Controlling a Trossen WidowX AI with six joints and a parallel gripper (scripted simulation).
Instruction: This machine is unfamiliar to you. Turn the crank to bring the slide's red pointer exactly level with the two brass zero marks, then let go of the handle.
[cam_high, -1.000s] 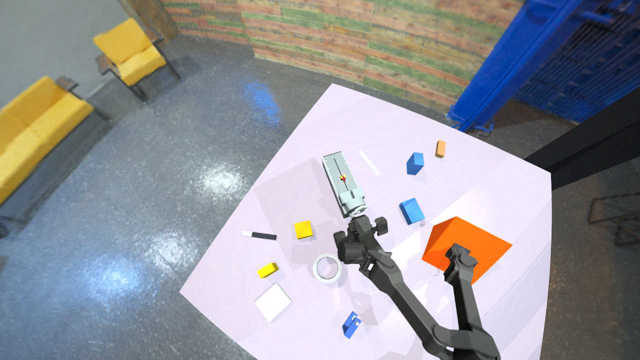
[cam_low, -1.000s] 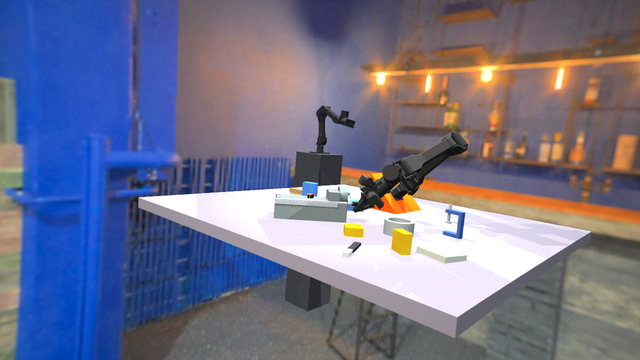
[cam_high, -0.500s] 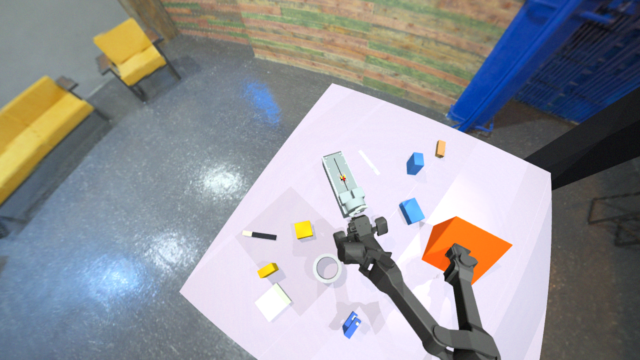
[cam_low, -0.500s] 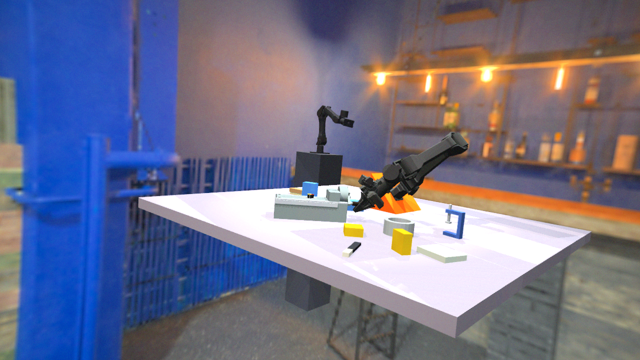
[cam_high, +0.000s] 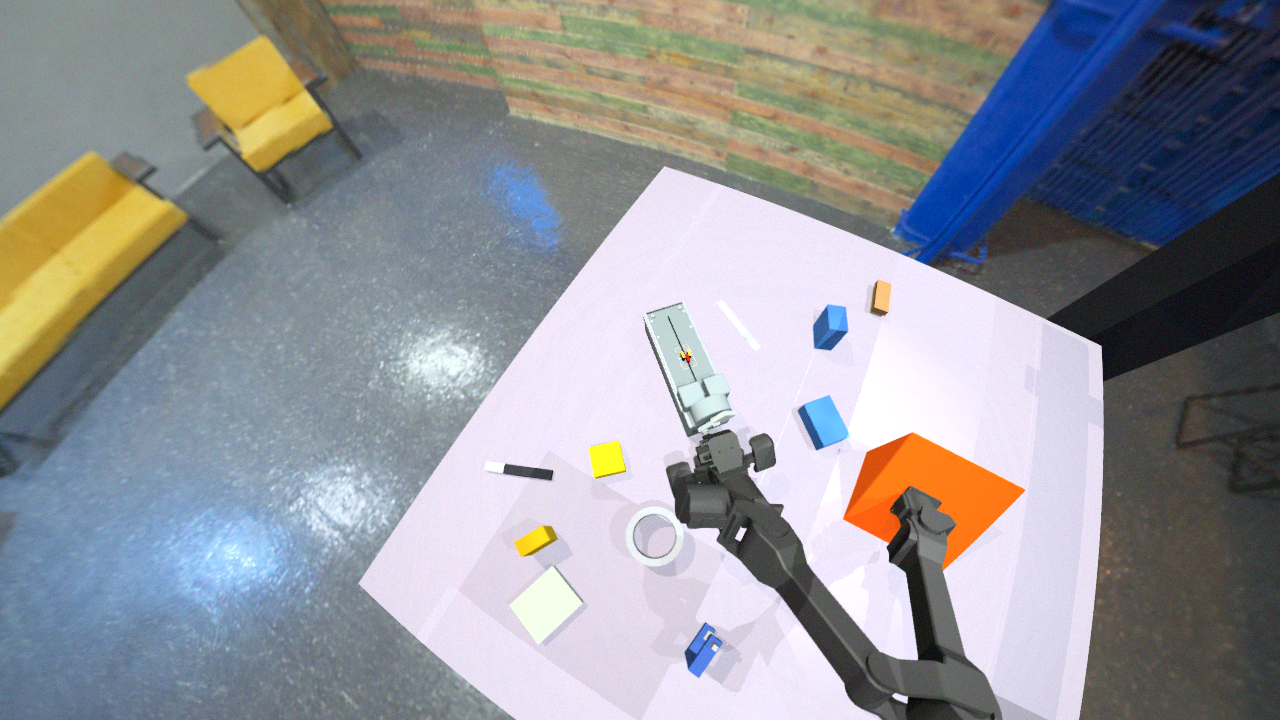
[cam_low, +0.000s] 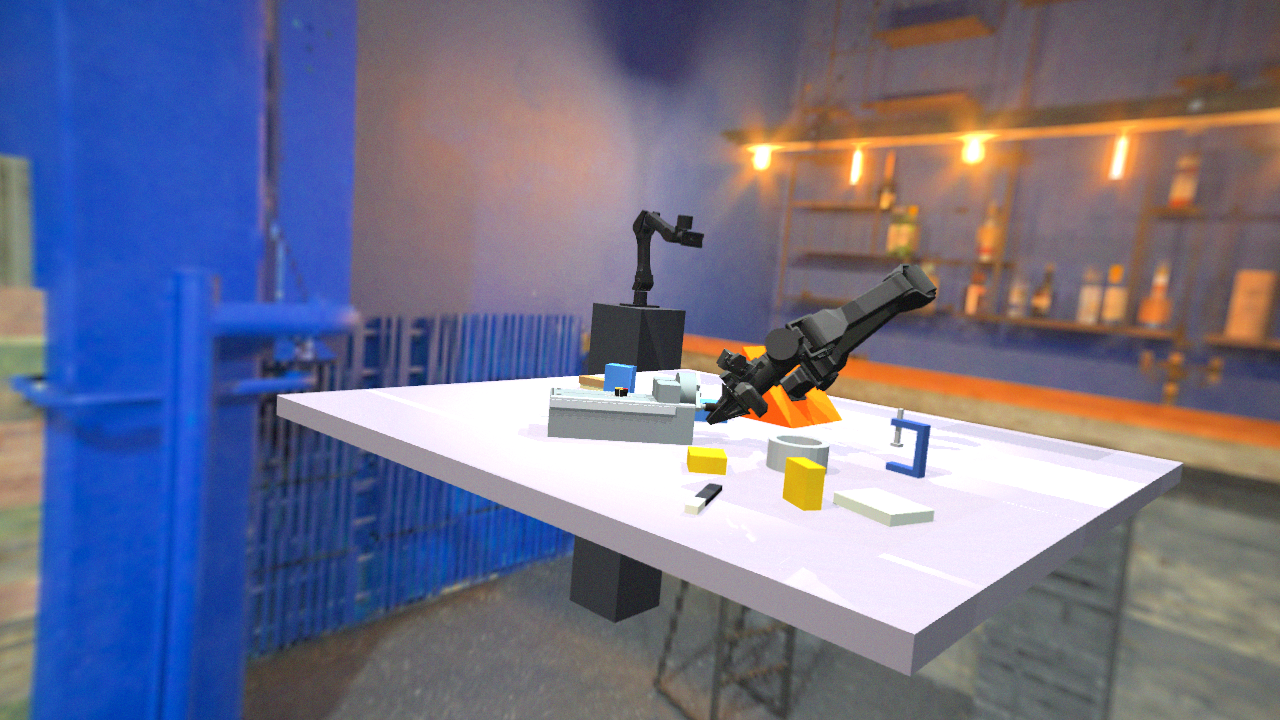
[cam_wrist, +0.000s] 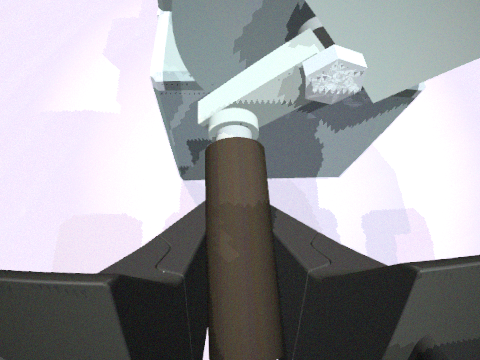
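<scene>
Right now my gripper tip is 10 mm past the brown crank handle, 10 mm to the right of it and 30 mm below it. Round my gripper tip: metal strip (60 mm ahead, 290 mm to the right, 40 mm below); then blue clamp (150 mm behind, 310 mm to the left, 10 mm above); then red pointer (110 mm ahead, 120 mm to the right, 40 mm above).
</scene>
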